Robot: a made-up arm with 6 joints.
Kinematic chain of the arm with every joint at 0, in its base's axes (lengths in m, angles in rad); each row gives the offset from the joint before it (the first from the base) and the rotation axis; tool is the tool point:
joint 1: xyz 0 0 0.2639 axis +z
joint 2: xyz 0 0 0 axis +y
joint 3: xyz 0 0 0.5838 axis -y
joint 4: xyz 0 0 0 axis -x
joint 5: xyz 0.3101 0 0 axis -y
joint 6: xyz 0 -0.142 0 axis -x
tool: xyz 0 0 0
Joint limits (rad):
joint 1: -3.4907..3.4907
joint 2: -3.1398..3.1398
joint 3: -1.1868..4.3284
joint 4: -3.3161..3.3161
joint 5: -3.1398..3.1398
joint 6: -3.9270..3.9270
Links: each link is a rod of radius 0.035 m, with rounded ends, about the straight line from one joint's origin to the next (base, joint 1, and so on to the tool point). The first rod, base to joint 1, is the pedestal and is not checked.
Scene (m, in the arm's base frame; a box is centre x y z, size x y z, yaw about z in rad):
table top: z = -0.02
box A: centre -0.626 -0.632 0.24 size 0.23 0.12 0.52 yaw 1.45
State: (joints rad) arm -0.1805 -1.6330 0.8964 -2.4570 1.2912 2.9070
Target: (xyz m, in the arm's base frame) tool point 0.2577 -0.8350 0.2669
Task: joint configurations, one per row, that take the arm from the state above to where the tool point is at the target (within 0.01 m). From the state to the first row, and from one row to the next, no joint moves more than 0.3 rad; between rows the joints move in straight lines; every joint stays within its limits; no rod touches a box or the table.
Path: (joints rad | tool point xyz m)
1: 0.0529 -1.3980 1.0254 -2.3117 1.1483 3.1983 | -0.7437 0.0566 0.6472
2: 0.2863 -1.1630 1.1545 -2.1663 1.0054 3.4895 | -0.6559 -0.1101 0.8029
3: 0.5198 -0.9280 1.2835 -2.0210 0.8625 3.7808 | -0.5082 -0.2196 0.9389
4: 0.8100 -1.1021 1.2801 -2.0646 0.9482 3.6061 | -0.5036 -0.4314 0.8318
5: 1.1003 -1.2762 1.2768 -2.1083 1.0340 3.4313 | -0.4043 -0.6345 0.7070
6: 1.3905 -1.4503 1.2734 -2.1520 1.1197 3.2565 | -0.2228 -0.7876 0.5684
7: 1.6808 -1.6244 1.2700 -2.1957 1.2055 3.0818 | 0.0113 -0.8594 0.4202
8: 1.9710 -1.7985 1.2667 -2.2394 1.2912 2.9070 | 0.2577 -0.8350 0.2669

